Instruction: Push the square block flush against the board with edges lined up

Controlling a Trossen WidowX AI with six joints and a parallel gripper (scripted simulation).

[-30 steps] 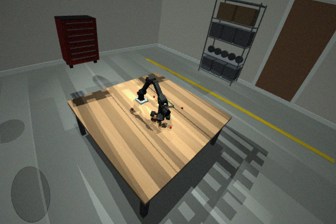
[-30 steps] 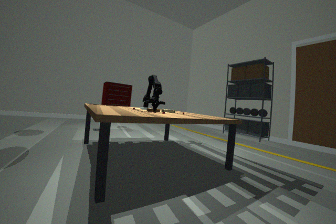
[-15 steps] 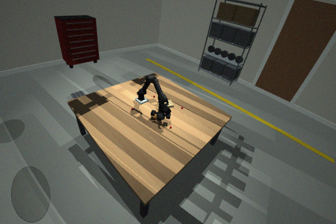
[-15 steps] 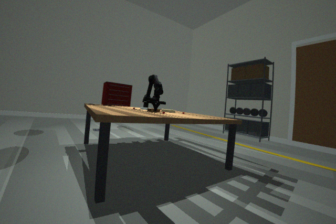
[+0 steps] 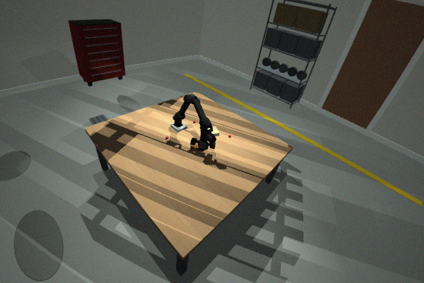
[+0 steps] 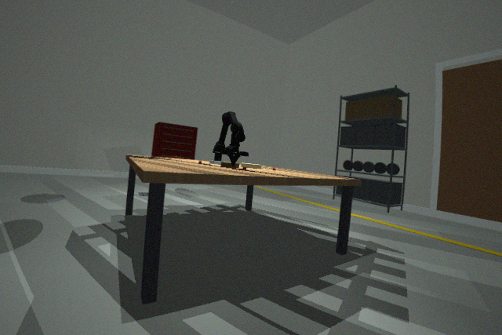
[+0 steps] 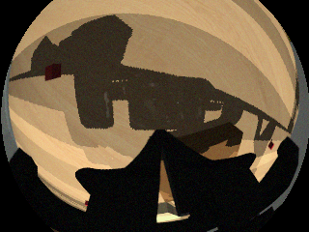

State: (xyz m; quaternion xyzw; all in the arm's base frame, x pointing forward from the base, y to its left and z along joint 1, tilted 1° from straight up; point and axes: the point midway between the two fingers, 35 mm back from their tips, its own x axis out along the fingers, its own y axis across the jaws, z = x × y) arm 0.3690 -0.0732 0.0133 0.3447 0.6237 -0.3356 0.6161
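The square block lies 7 cm behind my gripper tip and 2 cm to the left of it. Round my gripper tip: board (24 cm to the left, 13 cm behind, 1 cm above).
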